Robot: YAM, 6 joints.
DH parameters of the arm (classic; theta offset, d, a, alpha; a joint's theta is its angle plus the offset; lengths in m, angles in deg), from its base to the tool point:
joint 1: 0 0.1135 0.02 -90
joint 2: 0 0 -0.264 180
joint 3: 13.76 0 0.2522 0
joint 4: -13.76 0 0.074 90
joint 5: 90 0 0 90
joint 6: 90 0.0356 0 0
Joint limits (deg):
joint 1: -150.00..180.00
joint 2: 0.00..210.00
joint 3: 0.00..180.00
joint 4: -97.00..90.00
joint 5: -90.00..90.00
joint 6: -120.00..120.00
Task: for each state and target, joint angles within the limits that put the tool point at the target. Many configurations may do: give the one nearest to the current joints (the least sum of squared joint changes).
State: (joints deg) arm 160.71 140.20 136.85 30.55 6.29 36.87
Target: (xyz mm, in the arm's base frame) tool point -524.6 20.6 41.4
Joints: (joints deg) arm 178.14 145.86 93.10 18.55 5.77 36.87
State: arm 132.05 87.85 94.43 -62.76 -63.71 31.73
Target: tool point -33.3 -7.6 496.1
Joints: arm 129.72 44.48 97.82 -75.40 -58.86 31.73
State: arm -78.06 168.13 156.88 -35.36 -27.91 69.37
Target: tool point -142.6 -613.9 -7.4
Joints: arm -103.82 188.59 165.94 -0.39 -13.33 69.37
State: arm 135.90 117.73 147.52 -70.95 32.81 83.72
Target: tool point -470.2 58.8 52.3
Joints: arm 174.94 154.37 123.69 -73.49 28.76 83.72
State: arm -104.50 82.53 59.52 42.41 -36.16 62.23
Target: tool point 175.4 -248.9 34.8
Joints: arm -59.00 118.12 35.87 33.23 -38.47 62.23
